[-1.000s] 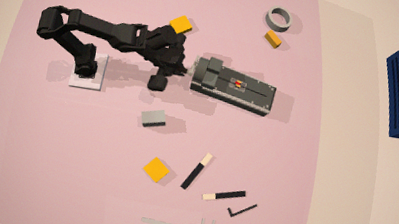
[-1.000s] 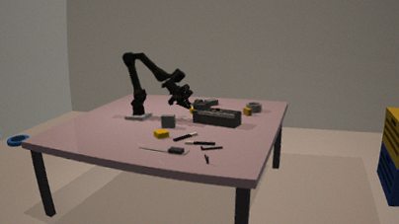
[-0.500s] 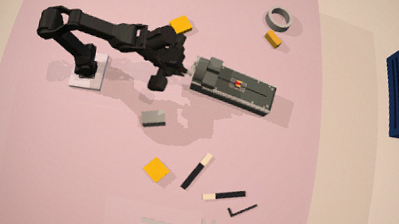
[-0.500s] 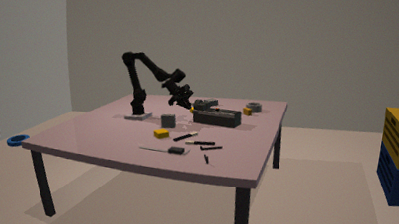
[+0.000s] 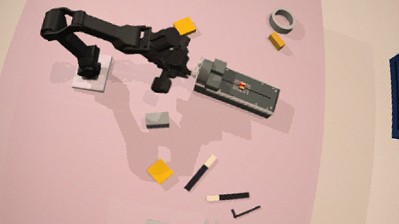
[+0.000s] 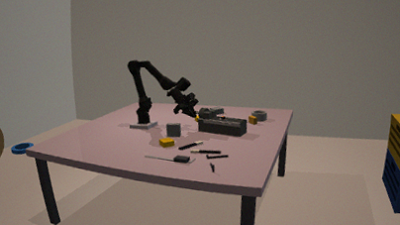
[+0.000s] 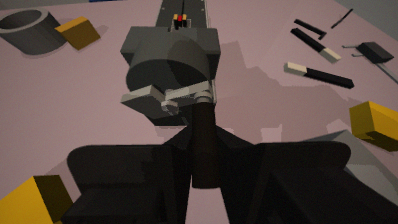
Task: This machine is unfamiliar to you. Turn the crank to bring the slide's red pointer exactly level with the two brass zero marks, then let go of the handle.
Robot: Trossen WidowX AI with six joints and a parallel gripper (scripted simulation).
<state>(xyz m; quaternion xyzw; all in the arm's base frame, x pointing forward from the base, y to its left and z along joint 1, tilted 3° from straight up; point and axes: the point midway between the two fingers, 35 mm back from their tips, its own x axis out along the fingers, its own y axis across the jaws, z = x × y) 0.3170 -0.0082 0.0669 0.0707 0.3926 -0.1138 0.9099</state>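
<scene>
The dark crank handle is 30 mm above my gripper tip and 20 mm behind it. Also, from my gripper tip: orange block: 300 mm ahead, 190 mm to the left, 50 mm below; then red pointer: 160 mm ahead, 20 mm to the right, 10 mm above.
</scene>
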